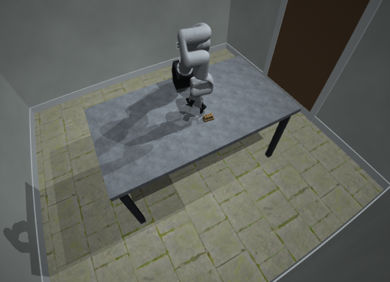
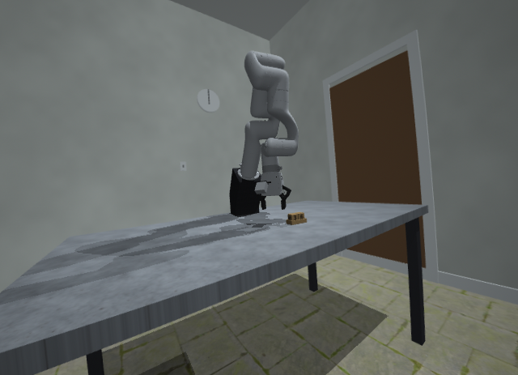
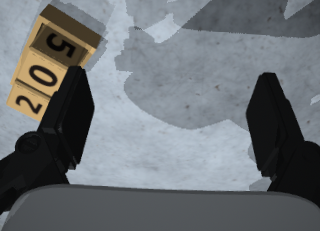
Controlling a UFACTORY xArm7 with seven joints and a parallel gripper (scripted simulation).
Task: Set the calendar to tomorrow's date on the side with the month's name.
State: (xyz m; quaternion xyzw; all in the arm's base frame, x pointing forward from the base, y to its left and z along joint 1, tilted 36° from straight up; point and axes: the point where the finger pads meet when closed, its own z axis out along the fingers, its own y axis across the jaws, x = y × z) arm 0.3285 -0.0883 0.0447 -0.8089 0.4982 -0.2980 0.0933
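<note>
Right now the wooden calendar tray is 70 mm ahead of my hand, 60 mm to the left of it and 60 mm below it.
</note>
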